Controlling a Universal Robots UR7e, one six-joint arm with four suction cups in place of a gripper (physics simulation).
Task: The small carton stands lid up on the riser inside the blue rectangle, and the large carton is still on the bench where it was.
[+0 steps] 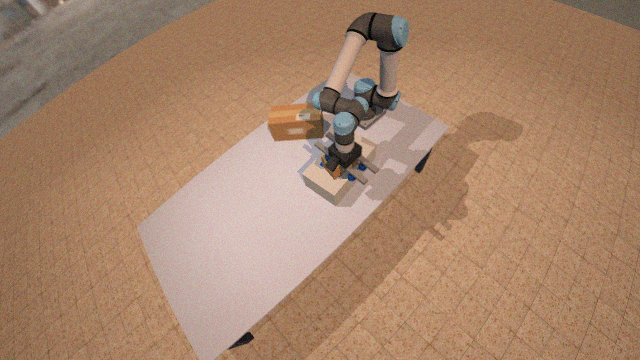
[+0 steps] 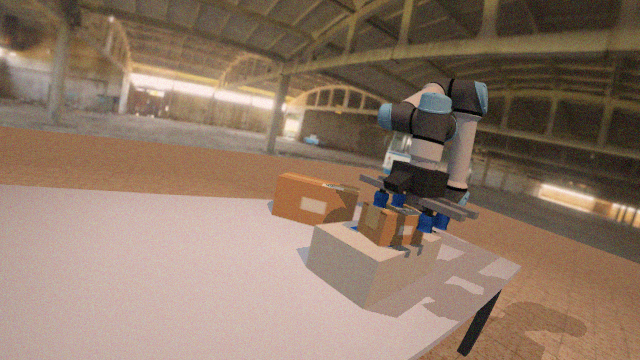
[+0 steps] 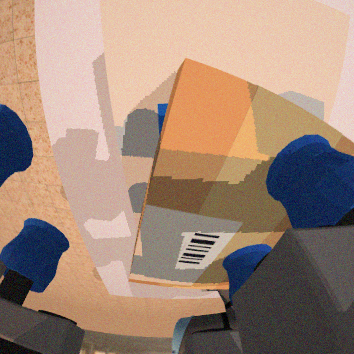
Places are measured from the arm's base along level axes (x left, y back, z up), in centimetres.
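Pixels of known places: hand, tool point: (image 2: 408, 217) (image 3: 142, 212).
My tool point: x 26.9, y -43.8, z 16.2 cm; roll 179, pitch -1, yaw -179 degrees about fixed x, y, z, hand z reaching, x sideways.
Ahead of a thing's pixels: the offset from my tool point to its top centre. Level surfaces: height alone.
The small carton {dy +1.1, dx -4.8, dz +0.6 cm} (image 1: 334, 172) (image 2: 381, 225) (image 3: 210, 125) stands upright on the pale riser {dy +3.8, dx -7.5, dz -7.2 cm} (image 1: 324, 184) (image 2: 345, 260) (image 3: 225, 30), its taped, labelled lid facing up. A bit of the blue rectangle {dy +3.8, dx -7.5, dz -7.2 cm} (image 2: 354, 228) (image 3: 162, 112) shows beside the carton; the rest is covered or unclear, so I cannot tell whether the carton lies wholly inside it. My suction gripper (image 1: 341, 166) (image 2: 411, 210) (image 3: 150, 212) is open, its blue cups close over and beside the carton's top. The large carton {dy +7.4, dx -47.8, dz -3.8 cm} (image 1: 295, 127) (image 2: 312, 200) stands on the bench {dz -19.3 cm} (image 1: 225, 235) (image 2: 150, 275) behind the riser, apart from it.
The arm's base (image 1: 372, 117) stands on the bench beyond the riser. The gripper's grey bars (image 1: 367, 164) (image 2: 450, 207) reach out past the small carton and over the riser. The large carton stands near the bench's far long edge. Arm shadows cross the riser and bench.
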